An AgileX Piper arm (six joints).
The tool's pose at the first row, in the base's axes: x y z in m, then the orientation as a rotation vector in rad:
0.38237 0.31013 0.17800 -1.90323 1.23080 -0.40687
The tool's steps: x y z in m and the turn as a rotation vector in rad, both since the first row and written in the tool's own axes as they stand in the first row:
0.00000 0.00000 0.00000 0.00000 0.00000 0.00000
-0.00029 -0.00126 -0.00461 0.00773 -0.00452 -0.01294
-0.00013 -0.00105 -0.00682 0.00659 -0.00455 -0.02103
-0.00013 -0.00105 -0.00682 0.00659 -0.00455 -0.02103
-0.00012 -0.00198 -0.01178 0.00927 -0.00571 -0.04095
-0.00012 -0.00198 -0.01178 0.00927 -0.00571 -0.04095
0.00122 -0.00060 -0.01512 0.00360 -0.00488 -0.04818
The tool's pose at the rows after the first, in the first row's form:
0.38237 0.31013 0.17800 -1.90323 1.23080 -0.40687
0.38004 0.30852 0.18186 -1.90547 1.21289 -0.41339
0.37857 0.30733 0.18303 -1.91193 1.20599 -0.41700
0.37857 0.30733 0.18303 -1.91193 1.20599 -0.41700
0.37596 0.30523 0.18681 -1.92307 1.18592 -0.42777
0.37596 0.30523 0.18681 -1.92307 1.18592 -0.42777
0.37361 0.30227 0.18759 -1.93276 1.18215 -0.42934

